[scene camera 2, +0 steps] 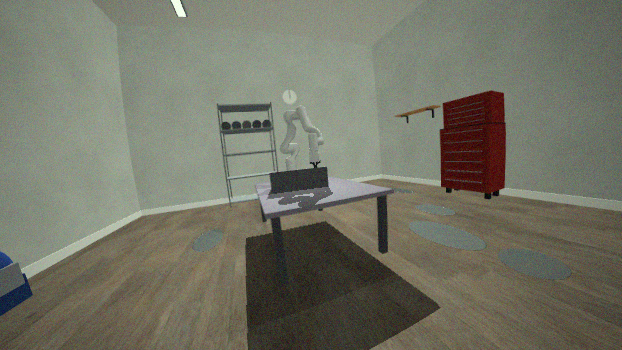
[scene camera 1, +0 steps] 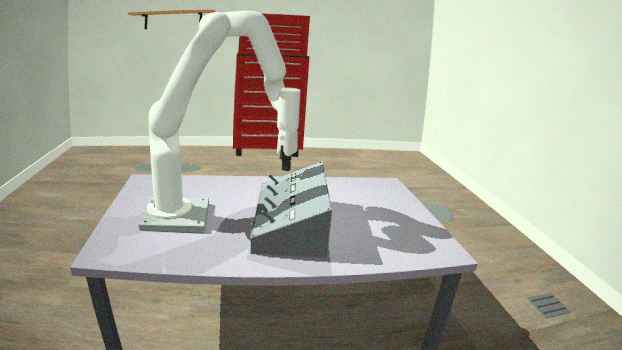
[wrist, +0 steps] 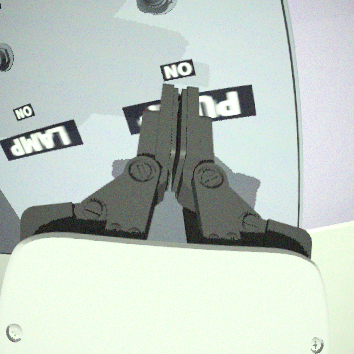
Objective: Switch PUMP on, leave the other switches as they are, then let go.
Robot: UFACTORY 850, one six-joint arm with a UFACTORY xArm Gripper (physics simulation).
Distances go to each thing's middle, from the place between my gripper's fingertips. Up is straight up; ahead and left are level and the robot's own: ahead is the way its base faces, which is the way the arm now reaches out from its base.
I see the grey sloped switch panel (scene camera 1: 301, 213) 2 cm ahead of my hand, 18 cm to the right of it and 7 cm below it.
